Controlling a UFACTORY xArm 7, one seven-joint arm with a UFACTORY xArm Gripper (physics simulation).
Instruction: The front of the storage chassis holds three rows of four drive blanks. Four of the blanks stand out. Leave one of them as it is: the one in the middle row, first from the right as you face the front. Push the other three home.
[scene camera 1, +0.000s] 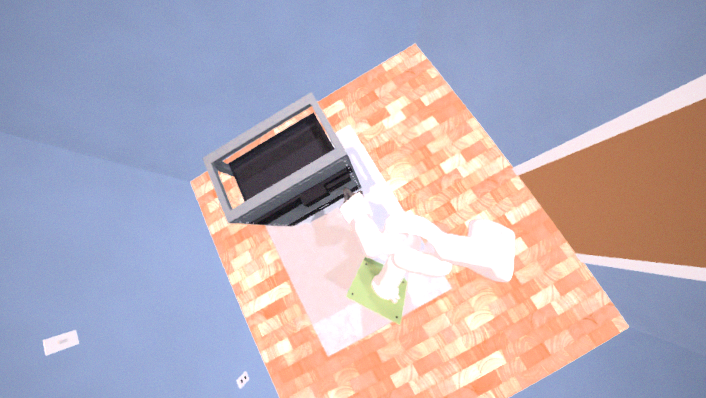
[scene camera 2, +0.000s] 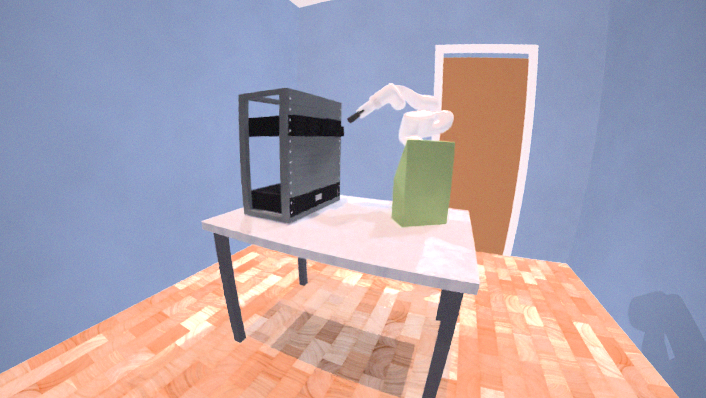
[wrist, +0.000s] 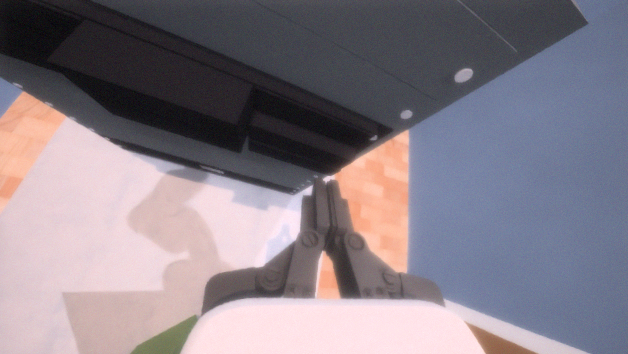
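Pixels of known places: gripper, fingertip midpoint: (scene camera 1: 345, 189) (scene camera 2: 348, 121) (wrist: 322, 192); arm's base, origin of the base link: (scene camera 1: 384, 287) (scene camera 2: 425, 164).
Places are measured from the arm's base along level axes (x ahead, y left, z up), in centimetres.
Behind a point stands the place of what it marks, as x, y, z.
Observation:
The black storage chassis (scene camera 1: 275, 162) @[70.6, 4.5, 20.4] (scene camera 2: 312, 126) @[52.2, 12.6, 16.0] sits high in the grey rack. In the wrist view, a wide dark block (wrist: 160, 75) @[48.5, -0.8, 20.2] stands out from the chassis front, with a narrower dark bar (wrist: 305, 132) @[48.6, -11.7, 17.3] to its right. The block also shows in the first scene view (scene camera 1: 315, 196) @[47.7, -1.2, 20.2], and a small dark piece (scene camera 2: 342, 131) @[46.9, -13.9, 14.5] juts out at the right end in the second. Single drive blanks and their rows cannot be told apart in the shadow. My gripper (scene camera 1: 347, 194) @[42.4, -12.7, 20.1] (scene camera 2: 350, 120) @[42.4, -12.7, 20.1] (wrist: 322, 192) @[42.4, -12.7, 20.1] is shut and empty, in front of the rack's right end, apart from the chassis in the second scene view.
The grey rack (scene camera 1: 287, 185) @[53.7, 3.0, 31.4] (scene camera 2: 285, 165) @[56.9, 29.0, -0.8] (wrist: 375, 50) @[50.3, -13.4, 25.7] stands on the white table (scene camera 1: 310, 260) @[32.2, 31.8, -27.4] (scene camera 2: 350, 235) @[27.3, 30.2, -27.4] (wrist: 75, 200) @[41.0, 35.5, -27.4]. Low in it is another black unit (scene camera 2: 302, 201) @[54.5, 18.8, -18.7] with a pale label. The arm stands on a green pedestal (scene camera 1: 362, 292) @[5.1, 8.1, 7.0] (scene camera 2: 427, 185) @[-1.4, 8.5, -8.4] (wrist: 170, 337) @[13.1, 5.3, -20.8].

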